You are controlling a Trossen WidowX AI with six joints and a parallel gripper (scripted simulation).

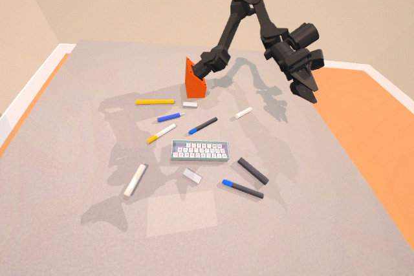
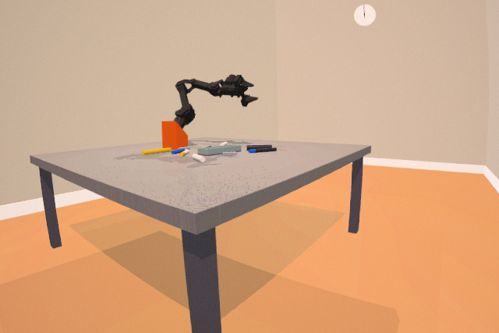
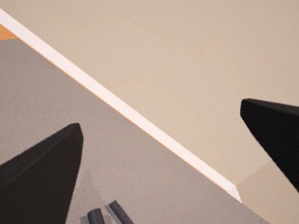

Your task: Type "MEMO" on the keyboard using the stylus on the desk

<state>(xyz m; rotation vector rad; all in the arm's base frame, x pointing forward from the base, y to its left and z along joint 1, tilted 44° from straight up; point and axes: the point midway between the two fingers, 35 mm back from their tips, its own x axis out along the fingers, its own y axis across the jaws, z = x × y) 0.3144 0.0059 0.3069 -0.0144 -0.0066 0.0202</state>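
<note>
Right now my gripper tip is 330 mm to the left of the blue stylus, 280 mm above it and 230 mm past it. From my gripper tip the other things lie so: white-and-yellow pen (410 mm to the right, 280 mm below, 140 mm behind); grey eraser (330 mm to the right, 280 mm below, 40 mm ahead); dark cylinder (280 mm below, 120 mm to the right, 70 mm ahead).
</note>
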